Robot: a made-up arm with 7 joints. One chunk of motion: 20 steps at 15 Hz.
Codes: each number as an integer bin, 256 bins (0 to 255) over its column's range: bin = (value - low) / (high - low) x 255, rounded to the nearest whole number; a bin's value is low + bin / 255 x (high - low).
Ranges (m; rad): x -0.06..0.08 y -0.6..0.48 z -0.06..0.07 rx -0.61..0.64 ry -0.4..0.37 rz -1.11..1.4
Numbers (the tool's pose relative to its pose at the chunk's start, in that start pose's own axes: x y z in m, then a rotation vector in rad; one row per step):
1: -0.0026 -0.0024 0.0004 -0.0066 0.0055 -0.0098
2: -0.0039 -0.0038 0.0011 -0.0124 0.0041 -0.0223
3: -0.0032 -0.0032 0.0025 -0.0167 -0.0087 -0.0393
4: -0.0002 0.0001 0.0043 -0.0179 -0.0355 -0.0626
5: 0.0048 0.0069 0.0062 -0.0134 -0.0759 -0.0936
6: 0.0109 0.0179 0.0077 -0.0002 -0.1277 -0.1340
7: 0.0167 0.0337 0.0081 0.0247 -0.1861 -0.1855
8: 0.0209 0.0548 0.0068 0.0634 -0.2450 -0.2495
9: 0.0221 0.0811 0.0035 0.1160 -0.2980 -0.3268
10: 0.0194 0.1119 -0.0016 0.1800 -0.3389 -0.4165
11: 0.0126 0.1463 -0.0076 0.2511 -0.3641 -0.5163
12: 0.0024 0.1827 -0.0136 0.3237 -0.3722 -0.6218
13: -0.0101 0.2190 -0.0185 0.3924 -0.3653 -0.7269
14: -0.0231 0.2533 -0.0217 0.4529 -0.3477 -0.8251
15: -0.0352 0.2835 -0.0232 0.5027 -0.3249 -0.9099
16: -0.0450 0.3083 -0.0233 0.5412 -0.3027 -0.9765
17: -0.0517 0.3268 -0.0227 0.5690 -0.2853 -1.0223
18: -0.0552 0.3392 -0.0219 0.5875 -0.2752 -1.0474
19: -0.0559 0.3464 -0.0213 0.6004 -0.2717 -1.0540
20: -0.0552 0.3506 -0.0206 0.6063 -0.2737 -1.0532
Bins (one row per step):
1: 105 141 118 123 134 112
2: 102 141 120 122 134 111
3: 103 141 123 121 130 109
4: 109 142 126 121 121 106
5: 118 143 130 122 107 103
6: 129 146 133 124 90 99
7: 140 150 134 129 71 94
8: 147 155 131 137 51 87
9: 150 161 125 148 34 80
10: 145 168 115 161 20 70
11: 132 176 103 176 12 60
12: 114 185 91 190 9 50
13: 91 193 81 204 11 39
14: 67 201 75 217 17 29
15: 45 209 72 227 25 20
16: 27 214 72 235 32 14
17: 15 219 73 241 38 9
18: 9 222 75 244 41 6
19: 7 223 76 247 42 6
20: 9 224 77 248 42 6

